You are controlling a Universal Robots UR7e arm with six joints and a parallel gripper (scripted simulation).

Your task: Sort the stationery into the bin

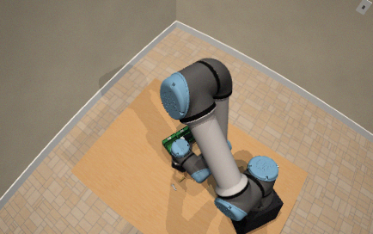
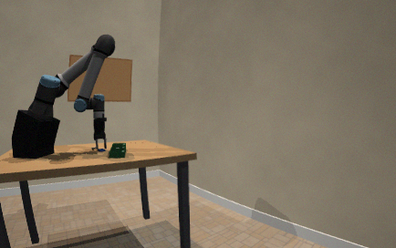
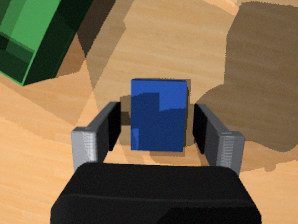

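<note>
Right now the blue pad is 2 cm below my hand. From my hand the other things lie so: black block: 12 cm to the right, 10 cm ahead; then brass screw: 6 cm behind, 5 cm to the left, 2 cm below; then grey bolt: 11 cm to the left, 5 cm behind, 2 cm below.
</note>
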